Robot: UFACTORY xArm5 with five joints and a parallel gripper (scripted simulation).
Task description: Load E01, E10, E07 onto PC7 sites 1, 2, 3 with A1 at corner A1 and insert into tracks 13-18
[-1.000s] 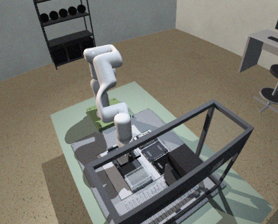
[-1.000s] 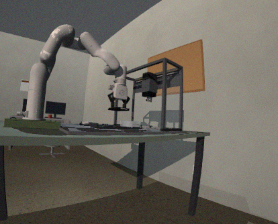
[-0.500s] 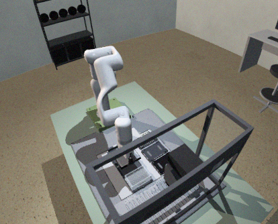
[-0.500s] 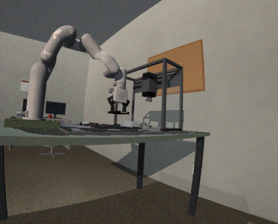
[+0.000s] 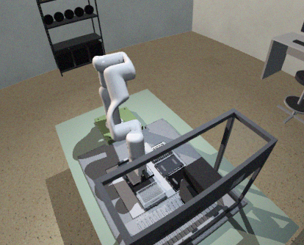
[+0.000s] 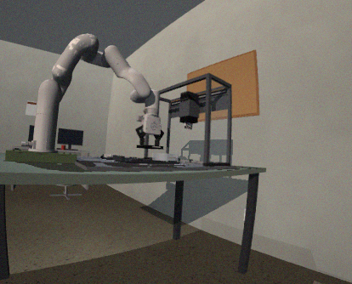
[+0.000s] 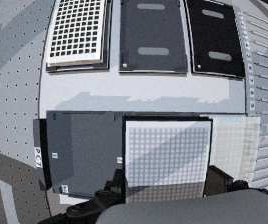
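Now: the plate carrier PC7 1 cm behind my hand and 8 cm below it. The rest, counted from my hand: pale block: 10 cm ahead, 2 cm to the right, 7 cm below; then deep-well block E07: 1 cm below; then nest S2: 3 cm ahead, 19 cm to the left, 9 cm below.
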